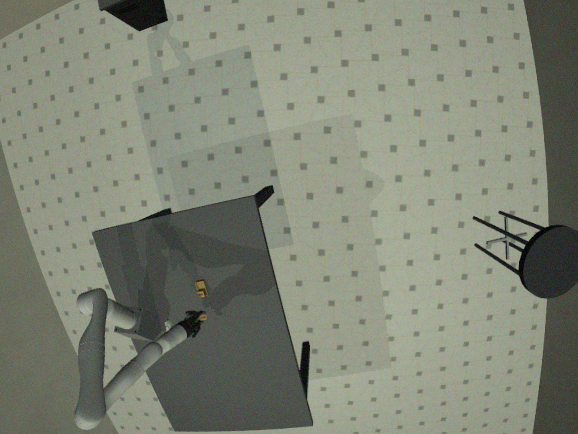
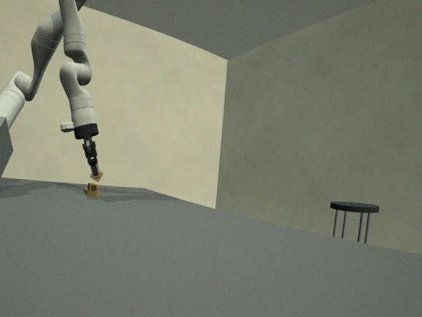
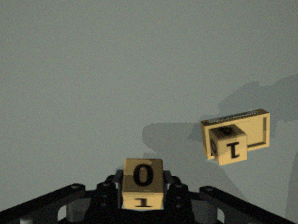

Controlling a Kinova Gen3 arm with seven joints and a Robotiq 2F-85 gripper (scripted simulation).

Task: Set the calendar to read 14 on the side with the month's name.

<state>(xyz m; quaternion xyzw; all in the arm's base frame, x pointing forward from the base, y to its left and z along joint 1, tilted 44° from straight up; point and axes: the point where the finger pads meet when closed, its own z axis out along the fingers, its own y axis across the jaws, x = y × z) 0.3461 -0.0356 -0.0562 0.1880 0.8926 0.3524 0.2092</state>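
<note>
The wooden tray is 11 cm to the left of my hand, 8 cm below it and 1 cm ahead of it. The rest, counted from my hand: number cube (1 cm below).
</note>
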